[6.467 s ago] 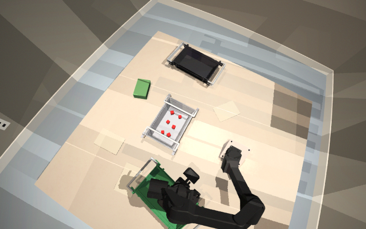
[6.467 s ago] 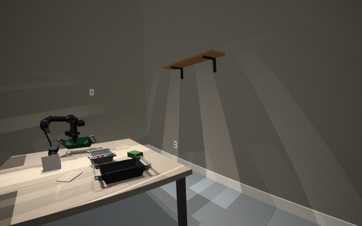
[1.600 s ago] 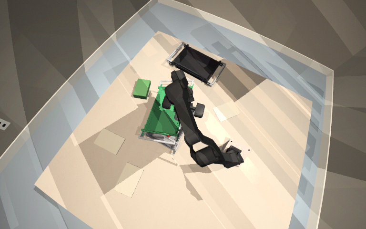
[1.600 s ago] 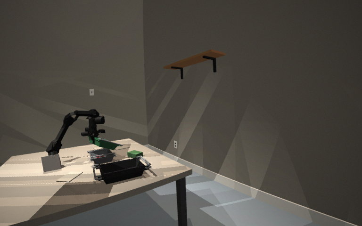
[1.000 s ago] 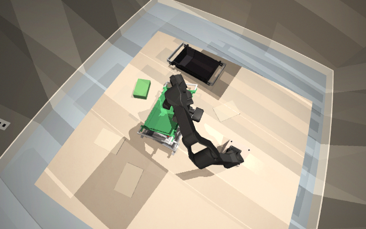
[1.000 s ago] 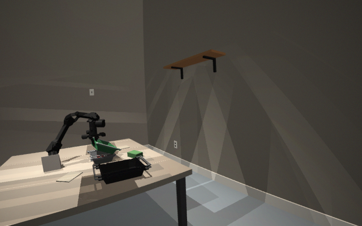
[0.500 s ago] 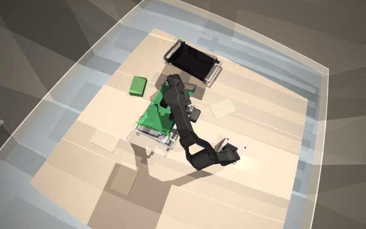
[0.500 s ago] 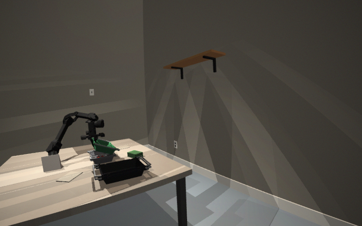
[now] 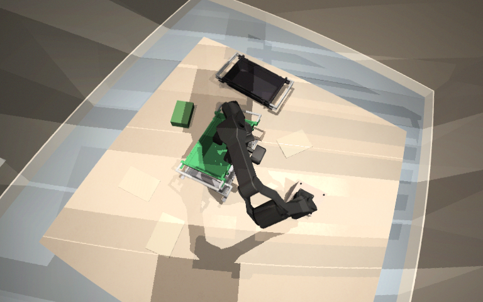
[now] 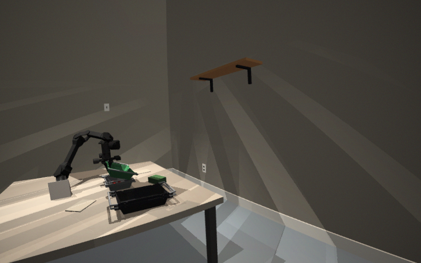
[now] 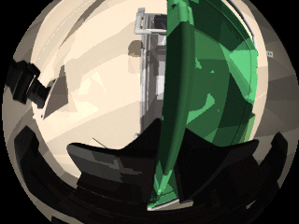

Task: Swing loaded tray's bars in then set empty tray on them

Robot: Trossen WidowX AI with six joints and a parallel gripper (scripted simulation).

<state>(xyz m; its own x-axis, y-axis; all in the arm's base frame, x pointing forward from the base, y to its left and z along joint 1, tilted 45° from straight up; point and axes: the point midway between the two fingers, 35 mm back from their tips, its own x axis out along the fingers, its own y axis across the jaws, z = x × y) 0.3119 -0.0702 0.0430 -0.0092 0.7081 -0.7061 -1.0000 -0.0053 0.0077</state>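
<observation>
The green tray is 80 mm ahead of my gripper tip. Round my gripper tip: green block: 330 mm ahead, 90 mm to the right, 100 mm below.
</observation>
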